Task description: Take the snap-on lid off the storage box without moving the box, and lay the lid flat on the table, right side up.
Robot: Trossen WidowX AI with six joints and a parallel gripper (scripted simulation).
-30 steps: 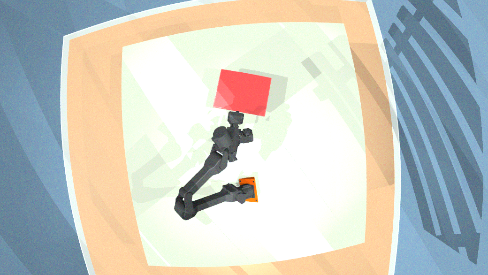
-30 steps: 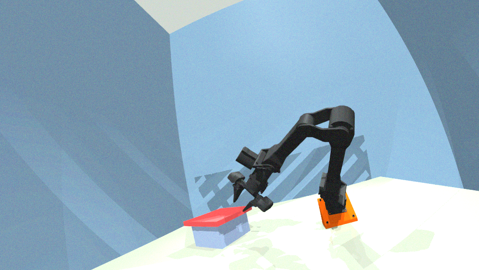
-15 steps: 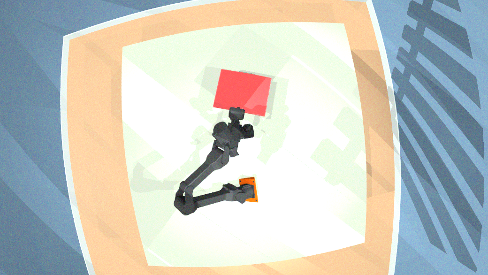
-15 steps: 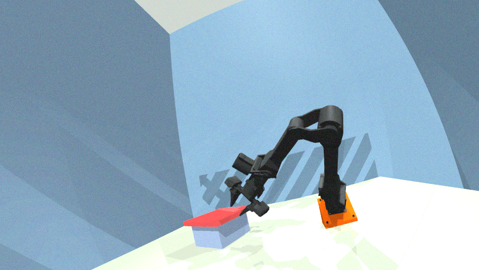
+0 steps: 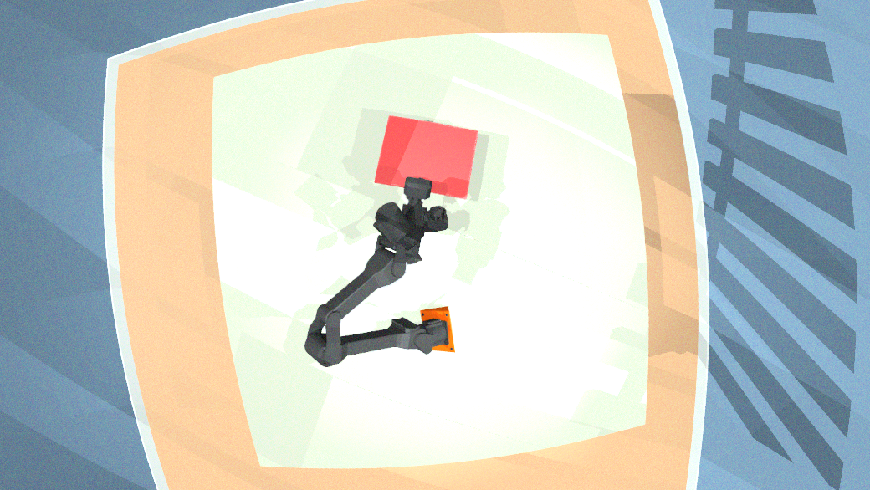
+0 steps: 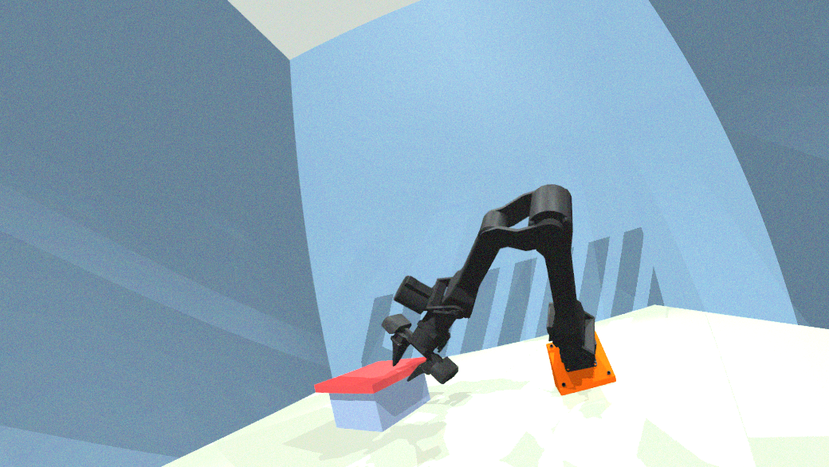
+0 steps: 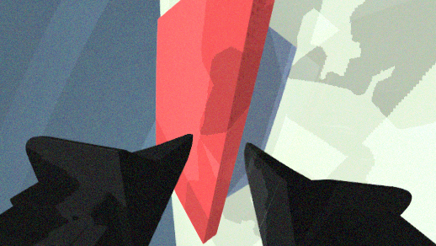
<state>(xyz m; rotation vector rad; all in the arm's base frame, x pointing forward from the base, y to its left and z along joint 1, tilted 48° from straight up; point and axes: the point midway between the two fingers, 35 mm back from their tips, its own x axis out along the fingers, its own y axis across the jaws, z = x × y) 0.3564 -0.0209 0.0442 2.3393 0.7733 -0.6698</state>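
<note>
The red lid lies 7 cm ahead of my gripper tip and 2 cm to the right of it. Round my gripper tip: storage box: 7 cm ahead, 2 cm to the right, 5 cm below.
</note>
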